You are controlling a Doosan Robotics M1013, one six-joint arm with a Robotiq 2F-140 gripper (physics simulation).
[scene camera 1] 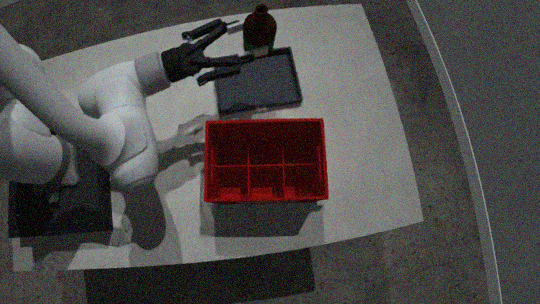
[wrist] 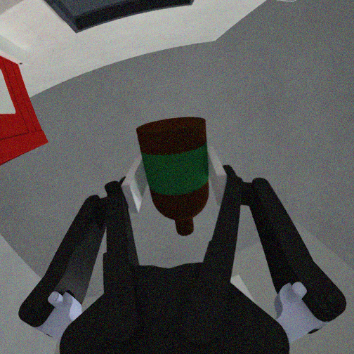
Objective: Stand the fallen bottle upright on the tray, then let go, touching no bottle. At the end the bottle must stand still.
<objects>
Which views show my gripper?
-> Scene camera 1 and the wrist view: all of them.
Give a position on a brown bottle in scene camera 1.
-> At 258, 30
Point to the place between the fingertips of my gripper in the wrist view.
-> At 175, 162
</objects>
